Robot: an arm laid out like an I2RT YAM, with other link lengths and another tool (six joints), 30 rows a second.
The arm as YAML. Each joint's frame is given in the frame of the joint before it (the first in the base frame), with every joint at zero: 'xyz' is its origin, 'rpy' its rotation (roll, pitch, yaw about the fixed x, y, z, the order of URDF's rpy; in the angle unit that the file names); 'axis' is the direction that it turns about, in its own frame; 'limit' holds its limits. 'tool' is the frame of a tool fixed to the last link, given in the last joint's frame.
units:
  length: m
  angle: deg
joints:
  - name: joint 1
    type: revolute
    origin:
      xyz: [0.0, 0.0, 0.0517]
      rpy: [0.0, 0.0, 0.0]
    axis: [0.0, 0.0, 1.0]
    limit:
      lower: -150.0
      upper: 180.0
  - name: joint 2
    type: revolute
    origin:
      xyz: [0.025, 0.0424, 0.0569]
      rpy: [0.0, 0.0, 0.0]
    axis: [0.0, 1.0, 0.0]
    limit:
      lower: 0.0
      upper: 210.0
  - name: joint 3
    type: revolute
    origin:
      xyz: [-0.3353, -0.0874, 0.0]
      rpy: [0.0, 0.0, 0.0]
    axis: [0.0, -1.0, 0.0]
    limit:
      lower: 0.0
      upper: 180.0
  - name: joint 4
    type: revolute
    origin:
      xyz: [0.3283, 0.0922, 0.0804]
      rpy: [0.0, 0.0, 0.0]
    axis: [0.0, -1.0, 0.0]
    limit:
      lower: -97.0
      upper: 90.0
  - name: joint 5
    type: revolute
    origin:
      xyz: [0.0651, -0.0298, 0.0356]
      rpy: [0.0, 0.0, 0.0]
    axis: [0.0, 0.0, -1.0]
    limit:
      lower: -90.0
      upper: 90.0
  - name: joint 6
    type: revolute
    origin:
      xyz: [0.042, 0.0, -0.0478]
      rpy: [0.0, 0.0, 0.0]
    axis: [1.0, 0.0, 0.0]
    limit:
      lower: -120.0
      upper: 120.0
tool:
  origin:
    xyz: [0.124, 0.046, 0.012]
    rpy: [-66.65, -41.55, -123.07]
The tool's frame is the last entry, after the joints.
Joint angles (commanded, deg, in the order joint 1, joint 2, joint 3, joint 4, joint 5, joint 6), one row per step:
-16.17 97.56 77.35 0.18 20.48 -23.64
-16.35 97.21 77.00 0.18 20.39 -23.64
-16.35 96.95 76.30 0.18 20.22 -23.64
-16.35 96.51 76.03 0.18 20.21 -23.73
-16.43 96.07 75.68 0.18 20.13 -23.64
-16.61 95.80 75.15 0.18 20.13 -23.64
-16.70 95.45 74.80 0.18 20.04 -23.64
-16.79 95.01 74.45 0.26 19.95 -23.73
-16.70 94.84 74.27 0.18 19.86 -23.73
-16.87 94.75 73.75 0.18 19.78 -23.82
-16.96 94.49 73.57 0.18 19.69 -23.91
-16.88 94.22 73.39 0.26 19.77 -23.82
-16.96 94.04 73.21 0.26 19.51 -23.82
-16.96 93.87 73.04 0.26 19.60 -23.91
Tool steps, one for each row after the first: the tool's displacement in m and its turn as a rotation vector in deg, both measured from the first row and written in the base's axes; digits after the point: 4 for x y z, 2 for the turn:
-0.0024 -0.0011 0.0003 0.03 -0.01 -0.10
-0.0047 0.0002 -0.0038 0.21 0.40 0.06
-0.0068 0.0008 -0.0019 0.10 0.29 0.10
-0.0091 0.0008 -0.0007 0.17 0.14 0.07
-0.0118 -0.0004 -0.0031 0.24 0.39 -0.11
-0.0139 -0.0004 -0.0029 0.27 0.38 -0.12
-0.0162 -0.0005 -0.0015 0.18 0.26 -0.09
-0.0170 0.0010 -0.0019 0.24 0.34 0.08
-0.0189 0.0000 -0.0060 0.32 0.79 0.01
-0.0204 -0.0003 -0.0052 0.26 0.76 0.04
-0.0214 0.0006 -0.0038 0.26 0.55 0.01
-0.0223 0.0009 -0.0038 0.34 0.53 0.18
-0.0234 0.0009 -0.0038 0.24 0.59 0.12

